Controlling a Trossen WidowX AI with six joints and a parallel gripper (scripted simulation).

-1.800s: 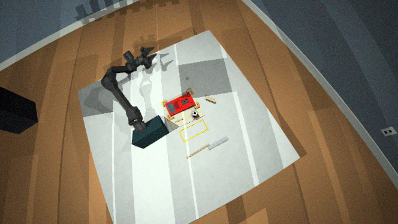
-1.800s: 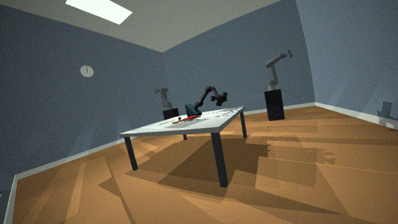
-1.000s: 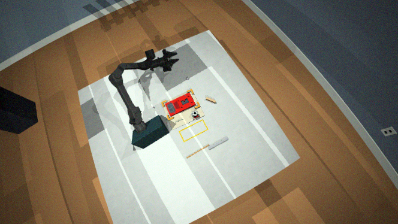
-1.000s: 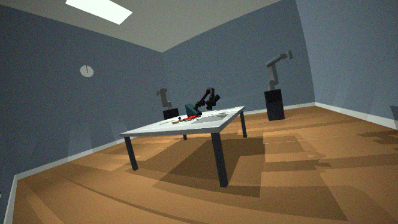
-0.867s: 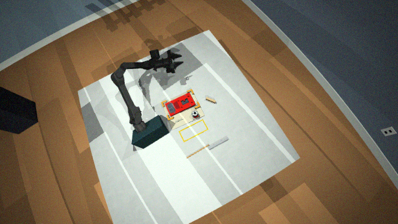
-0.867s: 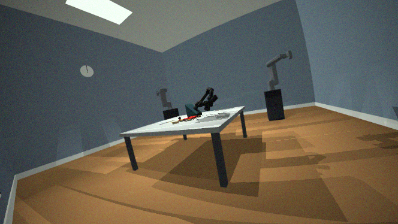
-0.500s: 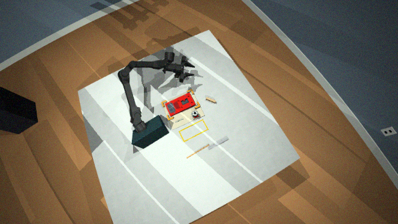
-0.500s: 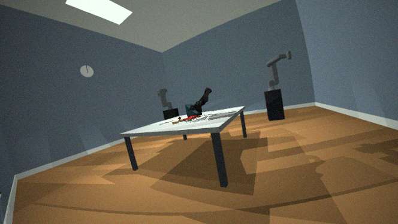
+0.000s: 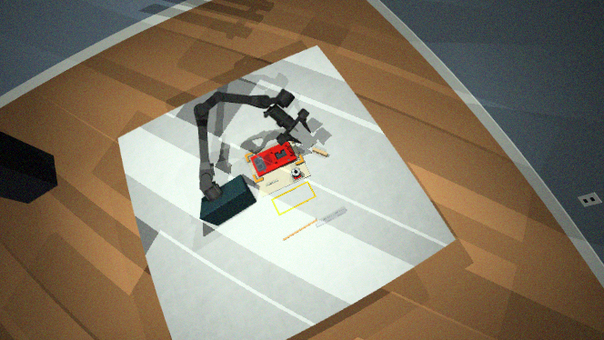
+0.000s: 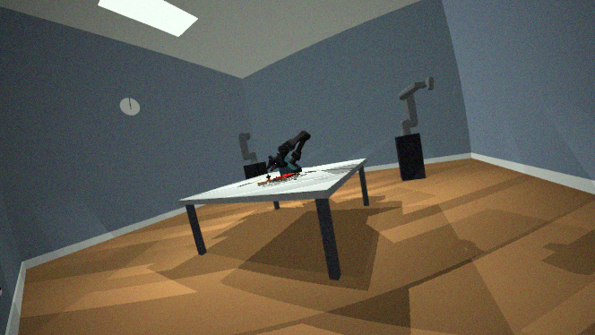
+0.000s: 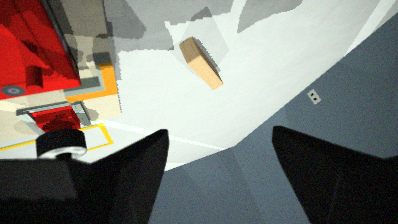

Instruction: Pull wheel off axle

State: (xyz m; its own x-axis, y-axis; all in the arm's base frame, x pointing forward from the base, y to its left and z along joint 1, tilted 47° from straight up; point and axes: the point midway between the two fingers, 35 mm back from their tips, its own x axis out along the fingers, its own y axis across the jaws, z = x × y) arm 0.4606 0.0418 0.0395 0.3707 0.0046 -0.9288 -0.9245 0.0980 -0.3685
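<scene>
Right now my gripper tip is 12 cm past the wheel, 10 cm to the left of it and 6 cm above it. The rest, counted from my gripper tip: wooden block (9 cm below, 6 cm to the right, 4 cm ahead); then thin wooden stick (32 cm to the right, 23 cm behind, 10 cm below); then grey bar (35 cm to the right, 10 cm below, 9 cm behind).
</scene>
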